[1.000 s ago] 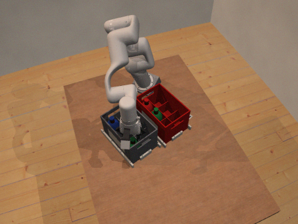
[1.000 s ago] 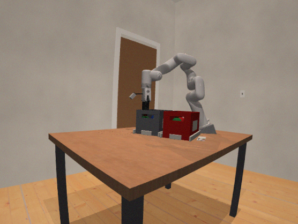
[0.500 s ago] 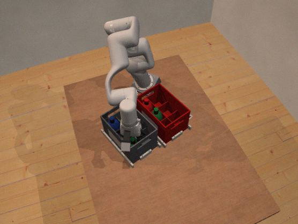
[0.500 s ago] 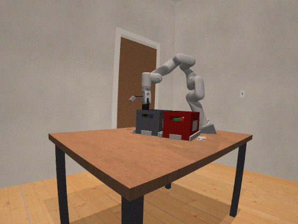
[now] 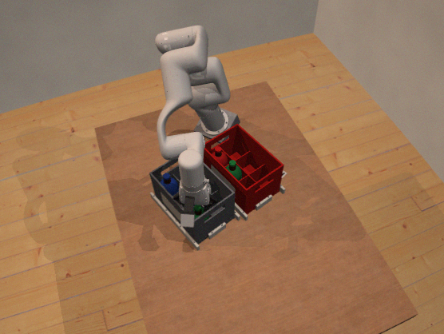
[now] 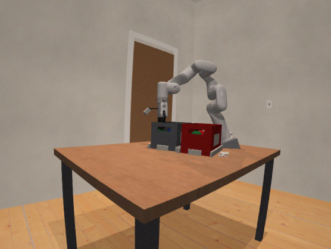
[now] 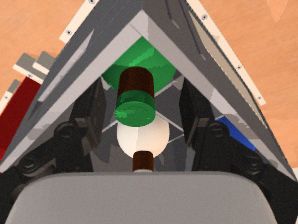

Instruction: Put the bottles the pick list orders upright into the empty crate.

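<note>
My hand is 10 cm past the grey crate, 1 cm to the right of it and 7 cm above it. The rest, counted from my hand: white bottle (11 cm behind, 5 cm to the left, 7 cm below); then blue bottle (17 cm behind, 7 cm to the right, 7 cm below); then green bottle (14 cm behind, 19 cm to the left, 7 cm below).
</note>
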